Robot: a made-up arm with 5 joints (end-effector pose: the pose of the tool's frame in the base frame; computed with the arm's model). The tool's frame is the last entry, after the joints.
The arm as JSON. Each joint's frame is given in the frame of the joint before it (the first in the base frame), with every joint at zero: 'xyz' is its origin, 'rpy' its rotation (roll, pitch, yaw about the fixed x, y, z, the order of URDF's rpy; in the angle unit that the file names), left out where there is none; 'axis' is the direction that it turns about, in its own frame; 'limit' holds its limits. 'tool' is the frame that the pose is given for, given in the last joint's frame.
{
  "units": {
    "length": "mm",
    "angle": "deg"
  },
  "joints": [
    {
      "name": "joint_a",
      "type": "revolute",
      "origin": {
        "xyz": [
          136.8,
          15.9,
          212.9
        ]
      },
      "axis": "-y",
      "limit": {
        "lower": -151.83,
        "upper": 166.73
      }
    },
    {
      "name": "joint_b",
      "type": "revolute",
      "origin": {
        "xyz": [
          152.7,
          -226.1,
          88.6
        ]
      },
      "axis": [
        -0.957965,
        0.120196,
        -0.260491
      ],
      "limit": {
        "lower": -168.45,
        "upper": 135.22
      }
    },
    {
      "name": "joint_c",
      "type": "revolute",
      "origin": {
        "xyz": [
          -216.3,
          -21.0,
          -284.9
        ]
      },
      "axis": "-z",
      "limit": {
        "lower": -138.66,
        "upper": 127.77
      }
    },
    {
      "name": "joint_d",
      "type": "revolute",
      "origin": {
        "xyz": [
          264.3,
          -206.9,
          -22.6
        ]
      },
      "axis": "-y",
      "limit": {
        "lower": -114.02,
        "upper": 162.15
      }
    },
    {
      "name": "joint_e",
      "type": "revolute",
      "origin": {
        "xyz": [
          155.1,
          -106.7,
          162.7
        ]
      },
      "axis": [
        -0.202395,
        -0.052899,
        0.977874
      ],
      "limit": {
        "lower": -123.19,
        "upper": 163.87
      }
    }
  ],
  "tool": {
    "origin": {
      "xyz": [
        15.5,
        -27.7,
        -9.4
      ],
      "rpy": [
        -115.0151,
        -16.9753,
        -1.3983
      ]
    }
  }
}
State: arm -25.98 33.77 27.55 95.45 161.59
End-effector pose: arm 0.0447 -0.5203 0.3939 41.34 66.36 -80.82
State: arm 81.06 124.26 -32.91 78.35 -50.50
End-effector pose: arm -0.2026 -0.2259 0.4281 81.80 40.97 118.33
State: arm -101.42 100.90 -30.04 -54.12 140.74
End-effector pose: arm 0.2800 -0.6584 -0.1398 70.83 61.28 114.22
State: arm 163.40 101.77 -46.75 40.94 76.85
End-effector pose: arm -0.2086 -0.3508 0.1629 106.57 -2.07 60.10
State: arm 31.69 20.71 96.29 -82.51 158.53
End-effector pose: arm -0.1587 -0.7016 -0.1660 -63.80 -93.63 -29.64
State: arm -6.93 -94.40 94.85 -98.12 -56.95
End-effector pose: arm -0.2263 0.1964 -0.2357 0.70 78.61 130.45
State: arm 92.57 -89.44 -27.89 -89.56 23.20
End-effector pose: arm 0.0623 0.3140 0.6323 98.08 145.47 -30.76
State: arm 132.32 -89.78 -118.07 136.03 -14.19
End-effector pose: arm -0.1261 0.1028 0.1213 98.34 -67.24 126.87
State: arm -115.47 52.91 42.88 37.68 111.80
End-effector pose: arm 0.5348 -0.4885 0.1507 -17.44 -64.74 150.34
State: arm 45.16 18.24 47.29 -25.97 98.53
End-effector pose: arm 0.1127 -0.8332 0.2373 -121.97 -68.70 -13.81
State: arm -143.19 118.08 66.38 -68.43 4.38
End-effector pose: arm 0.8436 -0.1390 -0.1042 98.02 -2.31 -58.82
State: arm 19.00 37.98 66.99 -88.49 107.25
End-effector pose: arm -0.1475 -0.8508 0.1387 -75.25 -27.72 -1.73
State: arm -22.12 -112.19 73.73 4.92 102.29
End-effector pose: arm -0.0506 0.0688 -0.2311 -20.84 -28.05 -16.51
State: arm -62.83 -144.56 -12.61 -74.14 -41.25
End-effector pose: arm 0.6465 0.2272 0.0923 8.23 16.10 53.08
